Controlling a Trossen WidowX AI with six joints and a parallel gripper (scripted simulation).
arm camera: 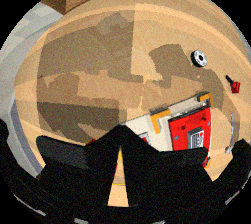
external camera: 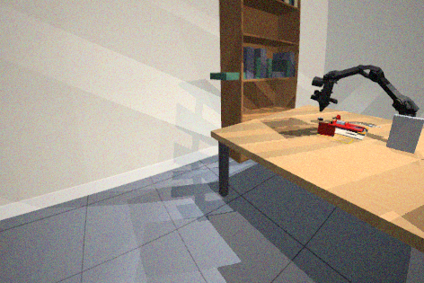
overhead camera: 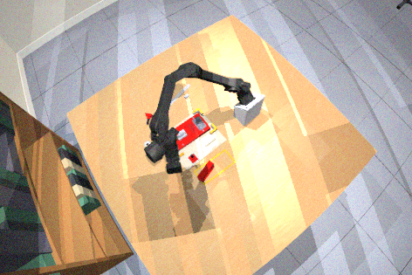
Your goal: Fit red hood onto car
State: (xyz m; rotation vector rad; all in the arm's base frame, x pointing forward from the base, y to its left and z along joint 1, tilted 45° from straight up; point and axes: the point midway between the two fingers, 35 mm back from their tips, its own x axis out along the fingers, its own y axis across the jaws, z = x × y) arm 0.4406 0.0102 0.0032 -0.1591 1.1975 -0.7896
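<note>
Right now my gripper tip is 90 mm past the red hood, 110 mm to the right of it and 70 mm above it. Also, from my gripper tip: grey engine block (110 mm behind, 110 mm to the right, 90 mm below); grey bar (230 mm behind, 330 mm to the right, 110 mm below).
</note>
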